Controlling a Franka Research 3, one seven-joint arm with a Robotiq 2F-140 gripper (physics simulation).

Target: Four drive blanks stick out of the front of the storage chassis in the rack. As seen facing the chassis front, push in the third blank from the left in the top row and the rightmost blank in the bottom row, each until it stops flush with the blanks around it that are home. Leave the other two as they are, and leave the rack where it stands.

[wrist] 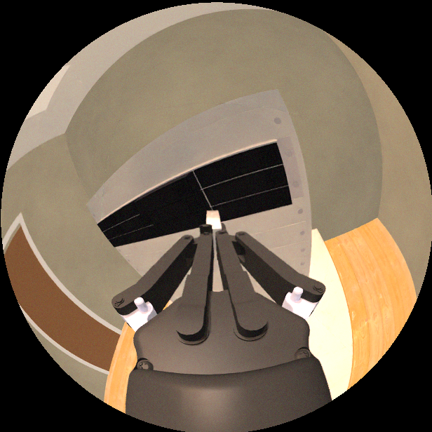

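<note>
The grey rack (225,130) stands ahead, tilted in the wrist view. A black recessed-looking band (245,175) with thin pale dividing lines crosses its front; I cannot tell if it is the storage chassis front. No separate drive blank can be made out, and I cannot tell which ones stick out. My gripper (212,219) is shut and empty, with a small pale block shape at its fingertips. The tips overlap the lower edge of the black band, near its middle; contact cannot be told. The fingers hide part of the grey front below the band.
A wooden surface (375,275) shows at the lower right, with a pale cream strip (332,320) beside it. A brown panel (55,295) with a light border lies at the lower left. Grey-green wall (200,60) surrounds the rack.
</note>
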